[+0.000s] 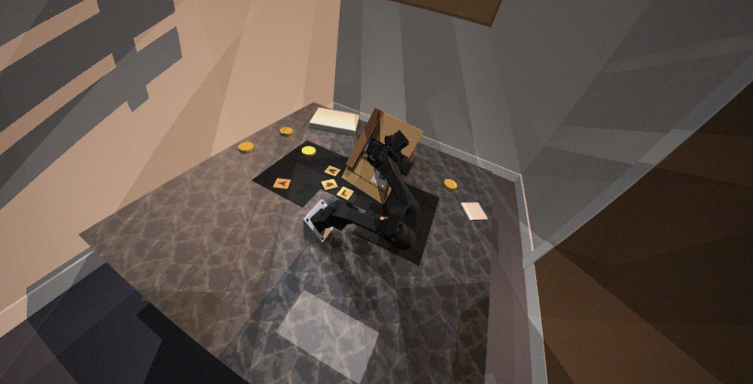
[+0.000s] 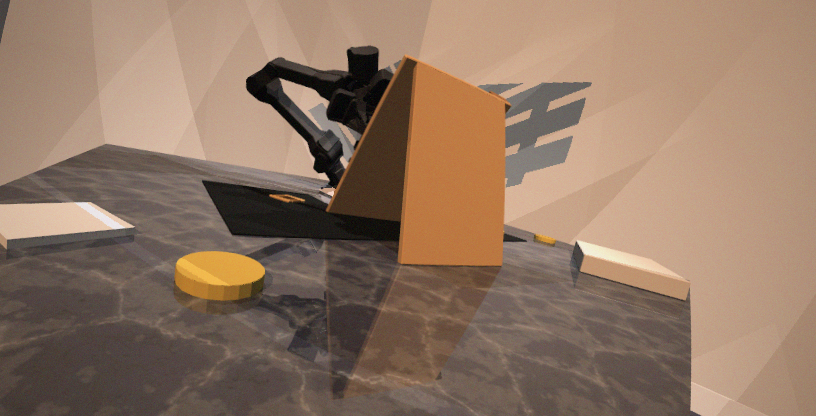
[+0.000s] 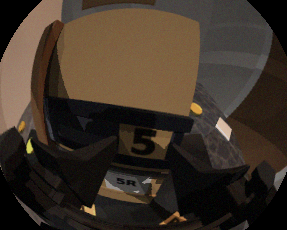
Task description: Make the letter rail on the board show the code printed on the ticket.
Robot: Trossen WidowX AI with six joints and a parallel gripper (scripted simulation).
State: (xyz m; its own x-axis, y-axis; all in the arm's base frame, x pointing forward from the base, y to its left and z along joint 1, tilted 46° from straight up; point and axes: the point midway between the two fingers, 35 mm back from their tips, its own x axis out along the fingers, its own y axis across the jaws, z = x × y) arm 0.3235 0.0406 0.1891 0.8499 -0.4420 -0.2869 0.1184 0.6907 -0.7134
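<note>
Now: the white ticket 80 mm below my gripper tip, 50 mm behind it and 20 mm to the left of it. From my gripper tip the other things lie so: black mat (160 mm below, 160 mm behind, 130 mm to the left); then pale flat box (520 mm to the left, 310 mm ahead, 150 mm below); then pale card (420 mm to the right, 160 mm below, 110 mm ahead).
</note>
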